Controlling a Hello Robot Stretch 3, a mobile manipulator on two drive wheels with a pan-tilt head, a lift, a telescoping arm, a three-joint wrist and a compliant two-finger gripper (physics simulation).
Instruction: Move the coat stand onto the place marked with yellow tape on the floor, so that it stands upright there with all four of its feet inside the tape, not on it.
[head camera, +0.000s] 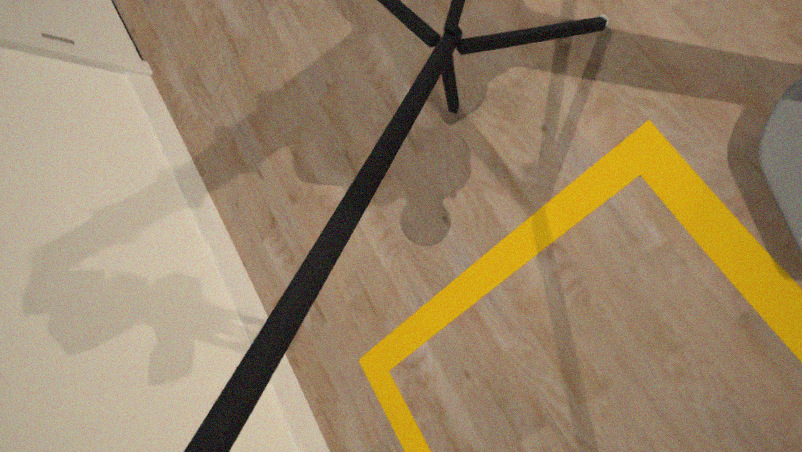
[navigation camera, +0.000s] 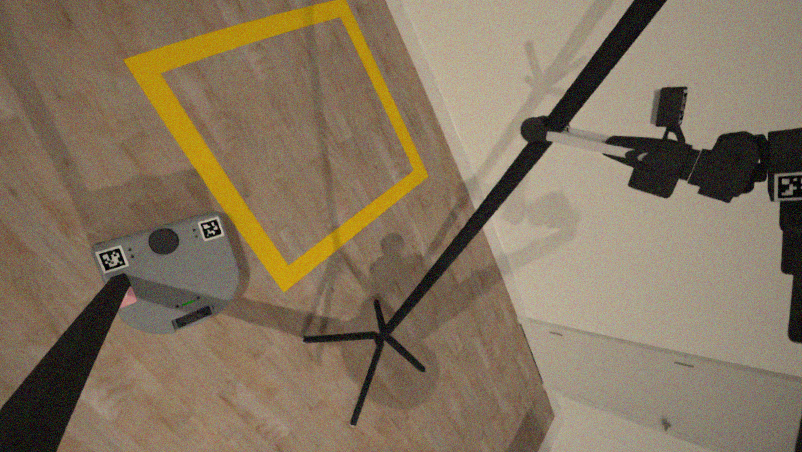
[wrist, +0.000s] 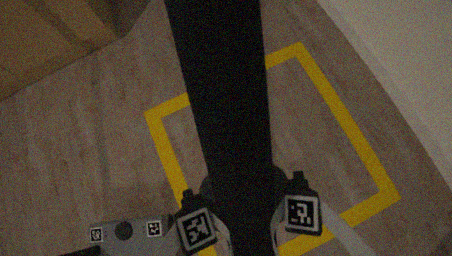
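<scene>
The black coat stand has a long pole and four feet splayed at its base. Its feet are outside the yellow tape square, beyond the corner nearest the robot base. Whether the feet touch the floor is hard to tell. My gripper is shut on the pole, high above the feet, with one fingertip on each side of it in the wrist view. The gripper does not show in the head view. The pole hides part of the tape in the wrist view.
My grey robot base is beside the tape, close to its edge. A pale wall with a baseboard runs along the other side. A wooden piece stands at the upper left of the wrist view.
</scene>
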